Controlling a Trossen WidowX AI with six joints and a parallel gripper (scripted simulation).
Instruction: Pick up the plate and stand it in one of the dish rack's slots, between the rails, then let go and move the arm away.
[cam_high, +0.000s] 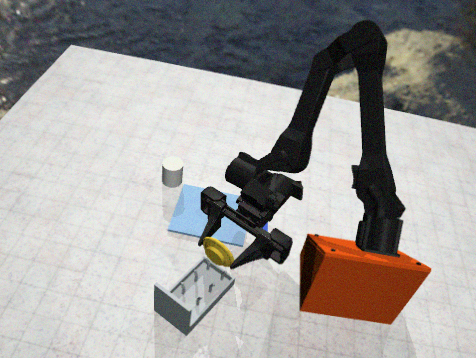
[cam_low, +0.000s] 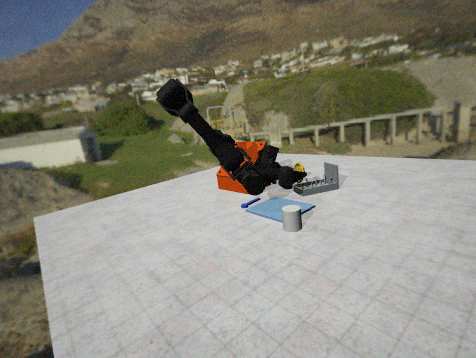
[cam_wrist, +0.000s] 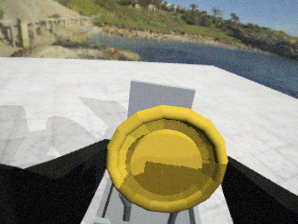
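Right now the grey dish rack is 5 cm below my gripper tip, 4 cm to the left of it and 2 cm ahead of it. The rest, counted from my gripper tip: blue spoon (17 cm to the right, 8 cm behind, 7 cm below); then yellow plate (1 cm to the right); then light blue mat (15 cm to the right, 7 cm below, 3 cm ahead).
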